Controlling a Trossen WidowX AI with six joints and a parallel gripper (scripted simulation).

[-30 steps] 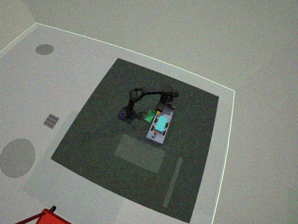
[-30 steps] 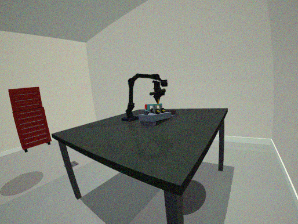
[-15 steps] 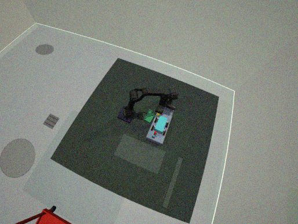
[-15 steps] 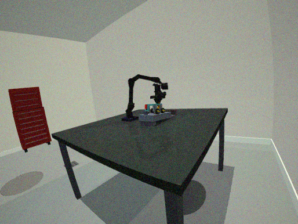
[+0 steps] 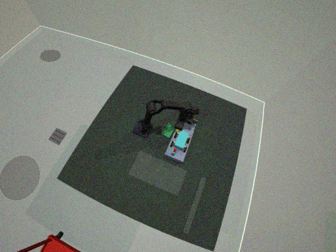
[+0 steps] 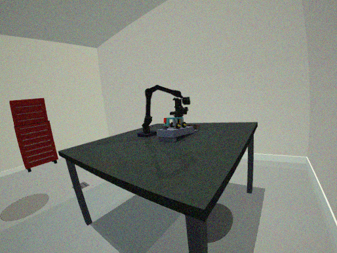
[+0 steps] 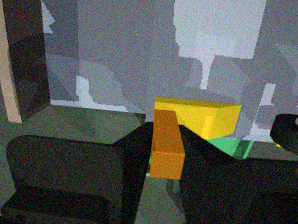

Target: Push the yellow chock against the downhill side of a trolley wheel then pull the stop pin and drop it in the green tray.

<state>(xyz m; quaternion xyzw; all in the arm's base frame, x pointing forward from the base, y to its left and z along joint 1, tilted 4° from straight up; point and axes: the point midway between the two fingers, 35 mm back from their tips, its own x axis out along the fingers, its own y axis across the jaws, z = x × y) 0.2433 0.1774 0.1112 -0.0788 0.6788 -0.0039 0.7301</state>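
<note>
Now: the red-headed stop pin 23 cm to the right of my gripper tip, 6 cm ahead of it and 4 cm above it. From my gripper tip the other things lie so: yellow chock: 2 cm to the right, 1 cm below; brown end bar: 12 cm to the left, 6 cm below, 4 cm ahead; green tray: 9 cm below, 6 cm to the right, 6 cm behind.
</note>
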